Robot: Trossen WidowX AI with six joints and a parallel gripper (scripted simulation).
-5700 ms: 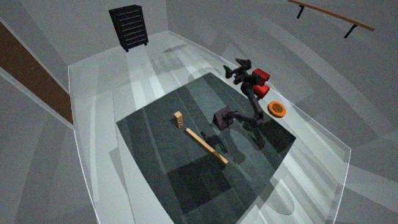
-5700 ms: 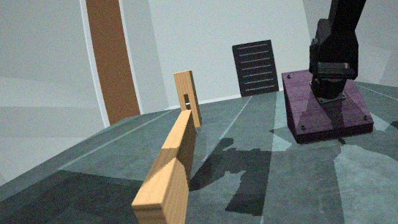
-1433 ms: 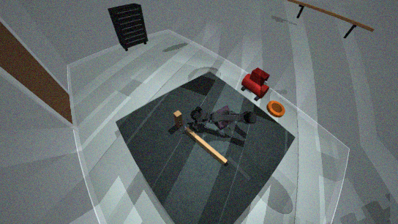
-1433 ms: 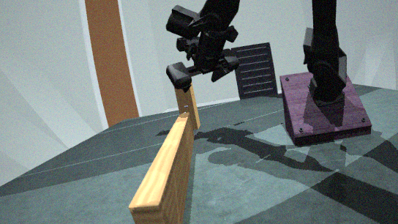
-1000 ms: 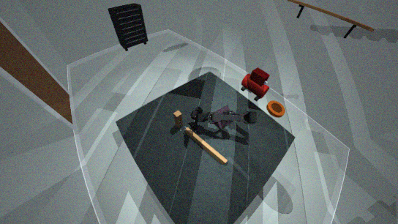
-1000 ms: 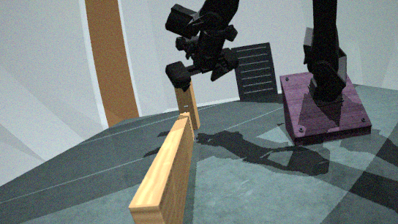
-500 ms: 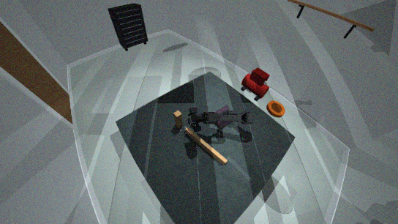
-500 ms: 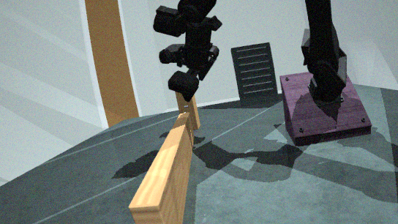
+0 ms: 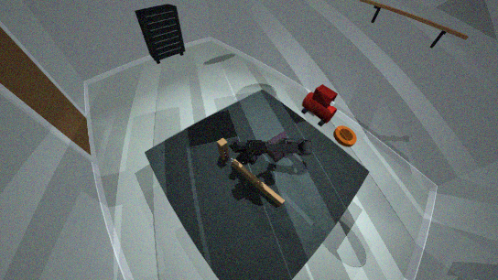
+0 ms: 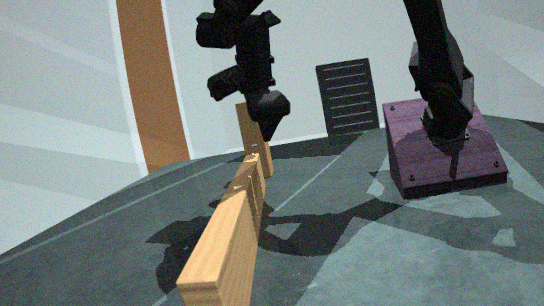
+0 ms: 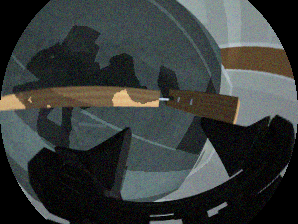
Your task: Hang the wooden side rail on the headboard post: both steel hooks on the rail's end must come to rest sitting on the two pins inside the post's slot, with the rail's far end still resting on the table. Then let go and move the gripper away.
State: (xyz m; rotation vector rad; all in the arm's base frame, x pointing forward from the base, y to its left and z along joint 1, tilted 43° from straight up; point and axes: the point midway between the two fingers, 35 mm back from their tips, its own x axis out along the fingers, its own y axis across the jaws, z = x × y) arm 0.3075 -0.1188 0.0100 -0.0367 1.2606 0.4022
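My gripper tip is now 4 cm short of the headboard post, 11 cm to the left of it and 3 cm above it.
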